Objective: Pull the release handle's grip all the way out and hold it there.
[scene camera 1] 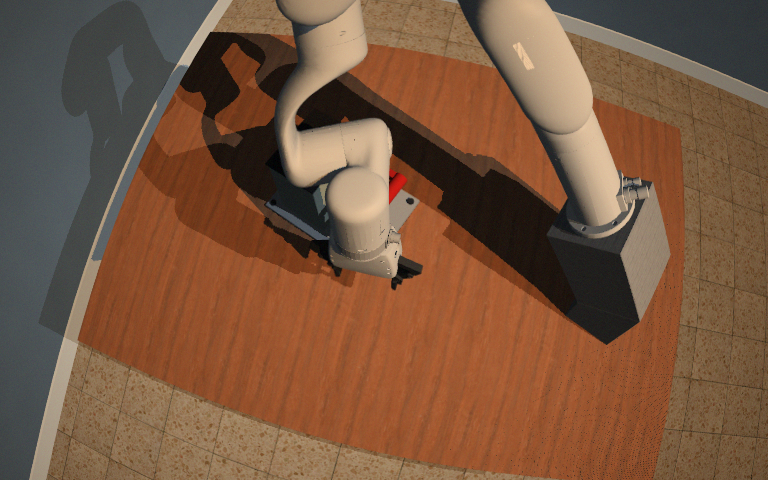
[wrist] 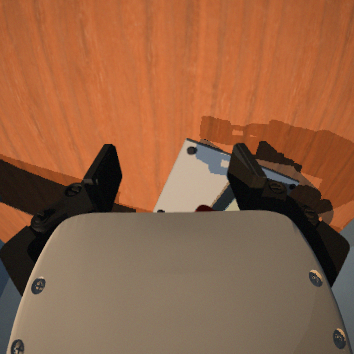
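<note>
The release handle's red grip (scene camera 1: 398, 182) (wrist: 204, 208) shows in part: a bright red bar end right of the arm's wrist in the scene view, and a small dark red edge above the gripper housing in the wrist view. The rest is hidden, so how far out it stands cannot be told. It sits over a light grey mounting plate (scene camera 1: 405, 210) (wrist: 179, 186) with dark bolt holes. My gripper (scene camera 1: 367, 278) (wrist: 174, 158) is open and empty. In the scene view its fingers show beyond the plate's near side; in the wrist view the right finger overlaps the plate.
A dark grey box-shaped housing (scene camera 1: 293, 194) stands on the plate, partly under the arm. The arm's dark pedestal (scene camera 1: 591, 277) stands at the right of the wooden table top (scene camera 1: 317, 350). Arm shadows cross the table.
</note>
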